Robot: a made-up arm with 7 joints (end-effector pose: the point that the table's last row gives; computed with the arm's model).
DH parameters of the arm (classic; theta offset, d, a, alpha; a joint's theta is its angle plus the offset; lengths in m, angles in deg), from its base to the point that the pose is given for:
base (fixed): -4.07 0 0 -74.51
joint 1: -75.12 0.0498 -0.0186 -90
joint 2: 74 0.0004 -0.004 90
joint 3: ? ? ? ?
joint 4: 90 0.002 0.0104 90
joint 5: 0 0.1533 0 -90
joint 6: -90 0 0.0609 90
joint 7: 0 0.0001 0 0
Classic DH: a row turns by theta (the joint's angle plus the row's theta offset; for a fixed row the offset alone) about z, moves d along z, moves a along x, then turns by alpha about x.
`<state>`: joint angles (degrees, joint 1 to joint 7).
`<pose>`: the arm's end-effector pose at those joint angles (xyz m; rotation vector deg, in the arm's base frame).
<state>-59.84 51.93 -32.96 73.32 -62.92 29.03 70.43</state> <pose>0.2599 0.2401 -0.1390 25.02 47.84 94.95</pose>
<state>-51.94 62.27 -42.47 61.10 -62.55 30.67 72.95</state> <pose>0.2369 0.2607 -0.1372 44.29 42.93 95.49</pose>
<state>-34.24 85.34 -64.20 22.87 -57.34 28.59 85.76</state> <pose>0.1677 0.2492 -0.1691 89.06 28.37 75.14</pose>
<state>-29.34 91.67 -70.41 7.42 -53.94 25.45 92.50</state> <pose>0.1348 0.2245 -0.1851 95.47 22.07 63.18</pose>
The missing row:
joint 3: 90 -0.1299 0.0122 -90
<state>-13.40 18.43 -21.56 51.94 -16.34 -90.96 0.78</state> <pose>0.1412 0.0823 -0.2271 3.40 -34.45 -13.46</pose>
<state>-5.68 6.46 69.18 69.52 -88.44 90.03 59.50</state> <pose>0.0345 0.1157 -0.2852 -117.07 108.90 24.50</pose>
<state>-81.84 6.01 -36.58 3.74 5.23 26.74 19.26</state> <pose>0.2218 -0.1391 0.0639 31.02 -43.14 -19.70</pose>
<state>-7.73 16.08 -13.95 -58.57 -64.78 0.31 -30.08</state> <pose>0.1334 0.0098 0.0182 -47.12 -45.80 -74.56</pose>
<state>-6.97 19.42 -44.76 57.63 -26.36 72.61 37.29</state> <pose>-0.0178 0.1079 -0.3118 75.17 126.78 6.62</pose>
